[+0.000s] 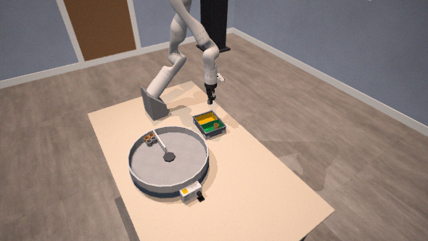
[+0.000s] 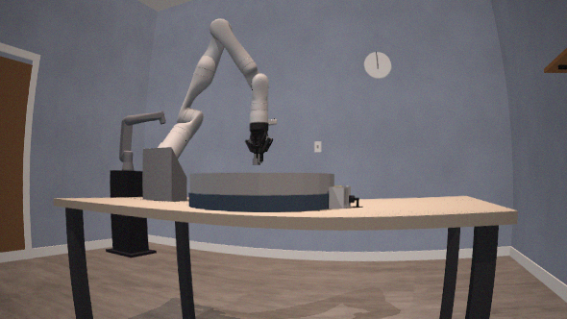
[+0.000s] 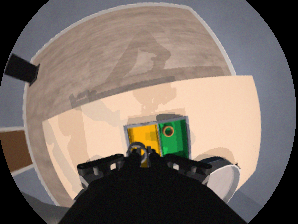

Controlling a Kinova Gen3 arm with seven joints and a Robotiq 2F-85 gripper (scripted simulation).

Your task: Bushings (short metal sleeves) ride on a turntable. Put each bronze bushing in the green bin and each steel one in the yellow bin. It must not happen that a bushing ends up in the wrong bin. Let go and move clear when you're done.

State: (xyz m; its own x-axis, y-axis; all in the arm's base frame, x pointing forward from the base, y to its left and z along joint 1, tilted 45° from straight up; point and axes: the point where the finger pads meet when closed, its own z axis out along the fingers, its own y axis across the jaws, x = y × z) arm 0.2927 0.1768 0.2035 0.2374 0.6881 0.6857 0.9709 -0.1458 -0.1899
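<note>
Now: hand 4 cm short of the bin, 3 cm to the left of it and 15 cm above it. Round my hand: grey turntable 19 cm ahead, 38 cm to the right, 12 cm below.
</note>
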